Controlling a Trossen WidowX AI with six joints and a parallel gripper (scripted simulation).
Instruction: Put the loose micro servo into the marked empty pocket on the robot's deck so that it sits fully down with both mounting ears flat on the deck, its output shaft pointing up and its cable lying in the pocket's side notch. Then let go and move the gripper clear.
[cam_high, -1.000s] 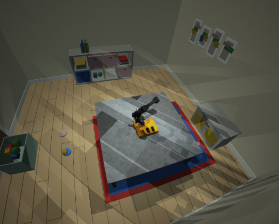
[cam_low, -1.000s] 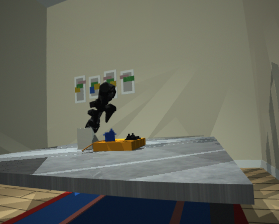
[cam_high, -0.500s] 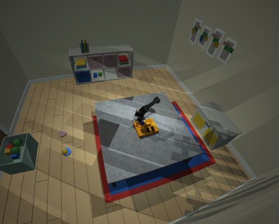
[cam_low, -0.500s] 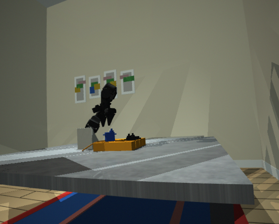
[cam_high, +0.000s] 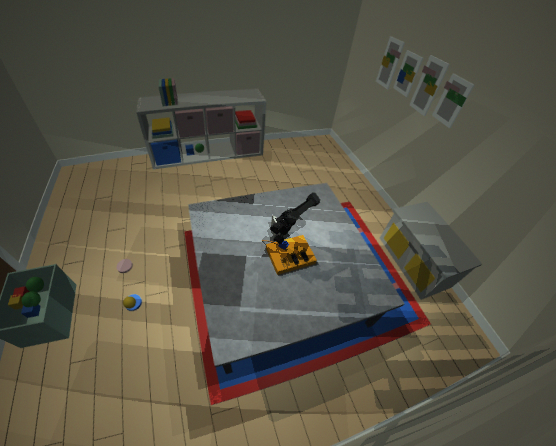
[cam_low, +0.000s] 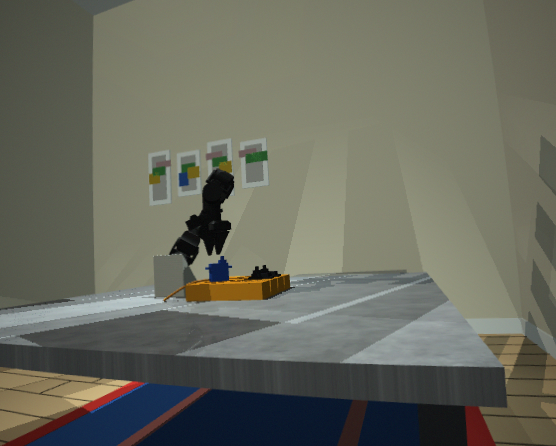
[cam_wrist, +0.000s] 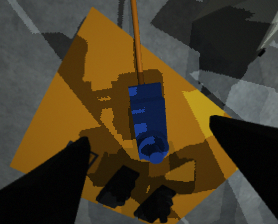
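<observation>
The orange deck lies 3 cm ahead of my gripper tip, 5 cm to the left of it and 11 cm below it.
</observation>
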